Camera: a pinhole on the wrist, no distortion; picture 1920 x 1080 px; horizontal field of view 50.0 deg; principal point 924.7 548.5 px. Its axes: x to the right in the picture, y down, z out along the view. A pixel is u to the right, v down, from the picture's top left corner.
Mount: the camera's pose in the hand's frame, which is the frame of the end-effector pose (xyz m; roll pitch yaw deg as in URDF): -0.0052 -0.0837 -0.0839 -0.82 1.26 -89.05
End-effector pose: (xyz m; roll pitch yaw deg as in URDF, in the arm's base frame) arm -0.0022 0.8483 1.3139 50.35 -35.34 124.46
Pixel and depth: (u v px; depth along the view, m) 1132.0 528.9 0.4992
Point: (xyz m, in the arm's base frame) 0.3877 1.0070 1.4374
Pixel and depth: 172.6 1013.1 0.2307
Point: 0.1010 0.9032 1.4168
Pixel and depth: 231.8 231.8 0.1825
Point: 0.1043 0.8597 1.3310
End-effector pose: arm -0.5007 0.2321 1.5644 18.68 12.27 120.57
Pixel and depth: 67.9 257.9 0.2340
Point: -0.4630 0.2494 1.7159
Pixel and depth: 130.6 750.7 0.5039
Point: -0.5368 0.3727 1.9775
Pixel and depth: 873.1 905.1 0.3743
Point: -0.4136 0.4185 1.7932
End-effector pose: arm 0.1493 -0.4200 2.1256 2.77 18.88 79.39
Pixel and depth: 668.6 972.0 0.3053
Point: 0.2339 -0.3048 2.3125
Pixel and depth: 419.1 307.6 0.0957
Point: 0.2091 -0.4429 2.1395
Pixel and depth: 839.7 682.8 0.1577
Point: 0.2372 -0.4065 2.1893
